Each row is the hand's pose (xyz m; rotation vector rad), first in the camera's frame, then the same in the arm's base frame.
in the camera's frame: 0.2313 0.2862 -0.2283 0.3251 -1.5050 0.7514
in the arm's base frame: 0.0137 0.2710 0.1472 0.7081 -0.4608 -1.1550
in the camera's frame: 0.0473 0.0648 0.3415 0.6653 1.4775 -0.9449
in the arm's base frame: -0.1495 -0.3412 0.2251 -1.2737 -1.9028 0.6972
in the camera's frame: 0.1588 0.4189 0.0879 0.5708 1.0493 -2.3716
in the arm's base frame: 0.1782 -0.0365 0.1823 0.1971 -1.6428 1.0625
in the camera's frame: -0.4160 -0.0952 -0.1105 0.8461 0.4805 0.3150
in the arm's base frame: -0.3918 0.0120 0.7361 2.3946 0.9877 -1.0916
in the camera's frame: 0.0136 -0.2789 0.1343 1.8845 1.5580 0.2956
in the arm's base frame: -0.5169 -0.1803 0.2611 -2.0578 -0.3080 0.3890
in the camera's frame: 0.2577 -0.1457 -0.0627 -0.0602 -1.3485 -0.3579
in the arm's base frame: -0.3927 0.0660 0.0610 0.0972 0.4558 -1.5983
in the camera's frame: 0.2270 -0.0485 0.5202 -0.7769 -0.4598 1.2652
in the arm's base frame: -0.2289 -0.5005 0.0120 0.8795 0.2668 0.1606
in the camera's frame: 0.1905 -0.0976 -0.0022 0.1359 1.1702 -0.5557
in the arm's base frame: -0.3422 0.0012 0.1221 -1.6388 -2.5192 0.6343
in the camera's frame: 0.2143 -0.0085 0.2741 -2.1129 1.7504 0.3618
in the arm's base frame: -0.2194 -0.2566 0.0647 0.1242 1.8349 2.0241
